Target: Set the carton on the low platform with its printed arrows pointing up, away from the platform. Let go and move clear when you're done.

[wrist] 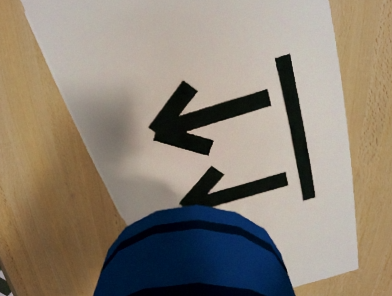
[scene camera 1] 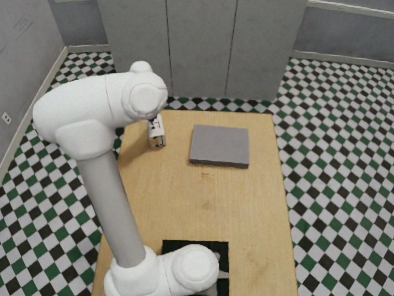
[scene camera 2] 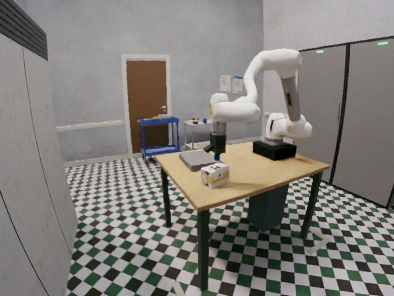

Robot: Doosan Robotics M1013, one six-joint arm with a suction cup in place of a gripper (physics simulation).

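Pixels of known places: end effector, tool point: (wrist: 194, 278) (scene camera 1: 151, 119) (scene camera 2: 217, 159); arm's base, origin of the base link: (scene camera 2: 273, 143).
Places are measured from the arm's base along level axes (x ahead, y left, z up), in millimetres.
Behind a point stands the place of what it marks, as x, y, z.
Note:
The white carton (scene camera 1: 156, 134) @[676, 288, 2] (scene camera 2: 215, 176) @[765, 369, -29] (wrist: 240, 40) @[777, 309, 3] rests on the table, left of the low grey platform (scene camera 1: 220, 145) @[682, -63, -52] (scene camera 2: 196, 159) @[740, -13, -52] in scene camera 1 and apart from it. Two black arrows and a bar are printed on its upward face; in the wrist view these arrows lie flat, pointing left. Tan patches and dark marks show on its sides. My gripper, a blue suction cup (scene camera 2: 217, 158) (wrist: 195, 250), points down close above the carton's top and appears not to touch it. It is open, with nothing held. In scene camera 1 the arm hides the cup and part of the carton.
The wooden table (scene camera 1: 165, 200) @[346, 191, -100] (scene camera 2: 260, 172) @[379, 297, -100] carries the arm's black base (scene camera 1: 172, 245) @[103, 113, 1] (scene camera 2: 274, 150) @[123, 145, -12] at its other end. The carton stands near one table edge. A blue cart (scene camera 2: 159, 121) and tall grey cabinets (scene camera 1: 200, 50) stand beyond the table.

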